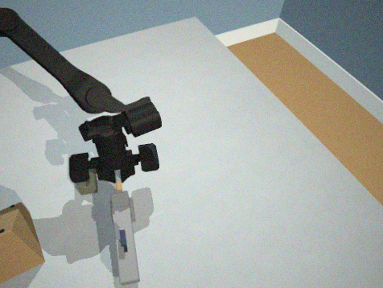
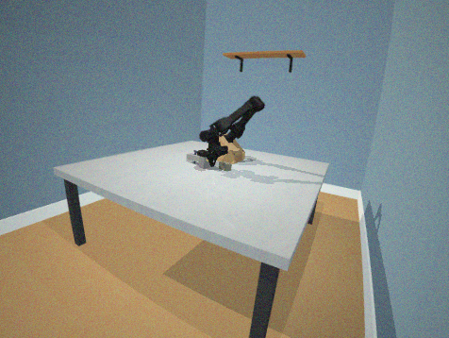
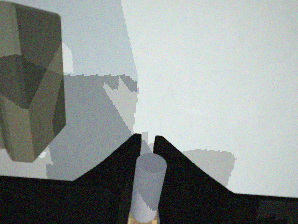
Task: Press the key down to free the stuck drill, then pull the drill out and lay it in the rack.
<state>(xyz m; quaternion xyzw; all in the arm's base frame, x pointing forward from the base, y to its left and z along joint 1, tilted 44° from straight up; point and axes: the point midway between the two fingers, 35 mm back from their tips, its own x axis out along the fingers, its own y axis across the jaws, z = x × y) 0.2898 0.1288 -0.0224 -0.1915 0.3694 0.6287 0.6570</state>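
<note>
My gripper tip is 50 mm to the left of the drill, 30 mm below it and 10 mm past it. Also, from my gripper tip: rack: 70 mm behind, 50 mm to the left; then grey block: 130 mm to the right, 30 mm behind, 10 mm above; then dark blue key: 160 mm to the right, 40 mm behind, 30 mm above.
</note>
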